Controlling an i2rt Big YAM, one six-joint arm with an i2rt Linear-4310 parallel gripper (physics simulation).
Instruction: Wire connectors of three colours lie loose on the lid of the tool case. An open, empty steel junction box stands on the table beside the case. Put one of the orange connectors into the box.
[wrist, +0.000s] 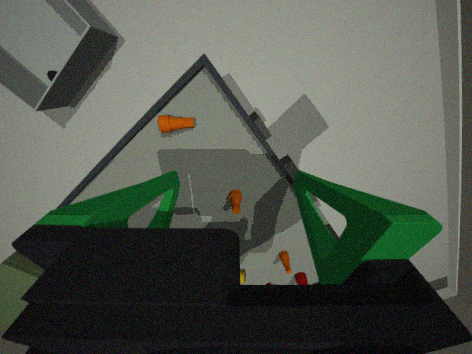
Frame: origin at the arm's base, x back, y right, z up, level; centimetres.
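Seen in the pictures: gripper, between the fingertips: (236, 177).
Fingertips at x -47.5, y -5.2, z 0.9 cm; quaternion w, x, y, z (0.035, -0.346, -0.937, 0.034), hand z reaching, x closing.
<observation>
A point is followed by its place in that frame.
My gripper (236, 177) @[z 0.9, x -47.5, y -5.2 cm] is open, its two green fingers wide apart above the case lid (192, 90) @[z 0.2, x -49.4, y -11.8 cm]. Nothing is between the fingertips. An orange connector (175, 123) @[z 1.0, x -47.2, y -11.1 cm] lies on its side near the lid's far corner. A second orange connector (235, 200) @[z 1.6, x -46.2, y -3.9 cm] lies on the lid, seen in the gap between the fingers. A third orange connector (284, 261) @[z 1.4, x -44.4, y 6.7 cm] lies nearer, beside a red connector (300, 278) @[z 1.0, x -43.6, y 12.2 cm]. A yellow connector (242, 276) @[z 1.2, x -38.8, y 5.9 cm] is mostly hidden by the black gripper body. The steel junction box (80, 72) @[z -7.2, x -41.0, y -20.9 cm] stands at the upper left, partly out of view.
The lid has a dark raised rim, with dark latches (288, 166) @[z -3.2, x -51.1, y -0.6 cm] along its right edge. The box wall stands up from the table (350, 60) @[z -8.8, x -63.0, y -3.5 cm], to the left of the lid's far corner. A dark round spot (52, 75) @[z -8.2, x -38.0, y -23.3 cm] shows inside the box. The table's edge runs down the right side.
</observation>
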